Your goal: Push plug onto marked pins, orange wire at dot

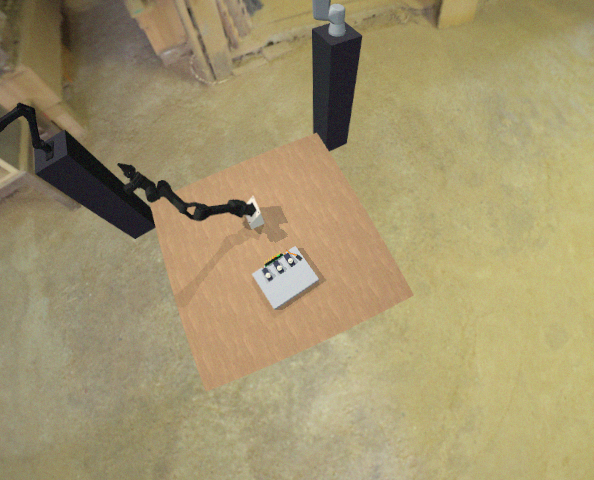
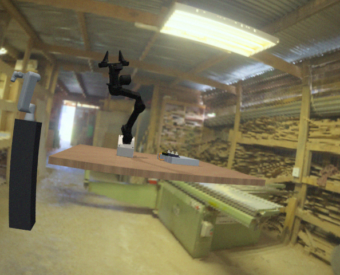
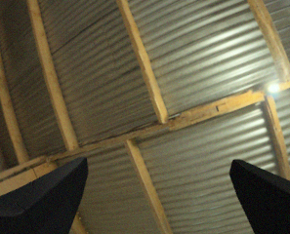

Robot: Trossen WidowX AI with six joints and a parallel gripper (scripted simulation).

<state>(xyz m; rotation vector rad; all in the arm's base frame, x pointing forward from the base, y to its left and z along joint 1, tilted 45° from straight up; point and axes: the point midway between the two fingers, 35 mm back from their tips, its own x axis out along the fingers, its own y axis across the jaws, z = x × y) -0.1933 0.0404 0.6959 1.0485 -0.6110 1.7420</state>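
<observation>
The white-topped servo lies 610 mm ahead of my gripper tip, 450 mm to the left of it and 610 mm below it. The rest, counted from my gripper tip: grey printed holder 720 mm ahead, 460 mm to the left, 630 mm below.
</observation>
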